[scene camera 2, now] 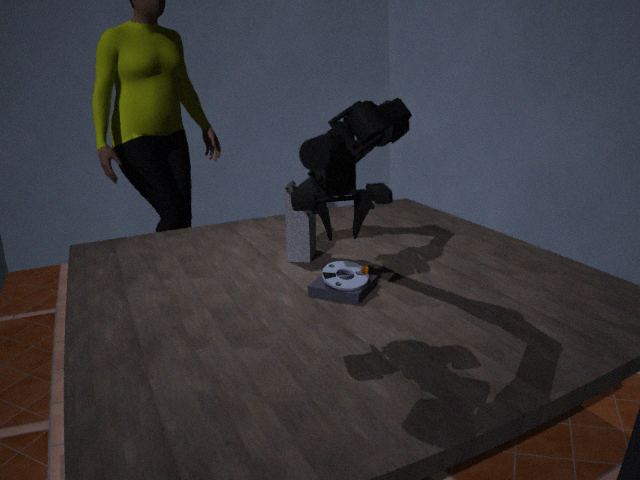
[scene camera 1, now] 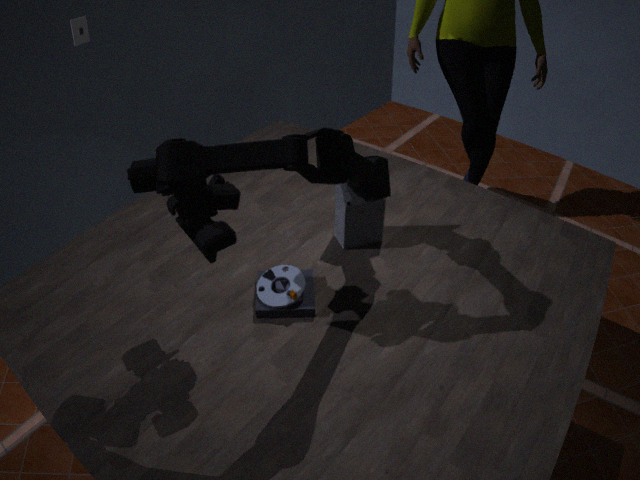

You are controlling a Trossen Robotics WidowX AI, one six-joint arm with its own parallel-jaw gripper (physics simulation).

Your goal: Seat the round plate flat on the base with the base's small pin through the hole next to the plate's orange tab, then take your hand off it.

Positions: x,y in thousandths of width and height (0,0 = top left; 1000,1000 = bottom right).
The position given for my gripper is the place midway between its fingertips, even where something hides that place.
Labels:
my gripper: scene camera 2 535,499; scene camera 1 324,532
round pale plate: scene camera 2 515,576; scene camera 1 465,584

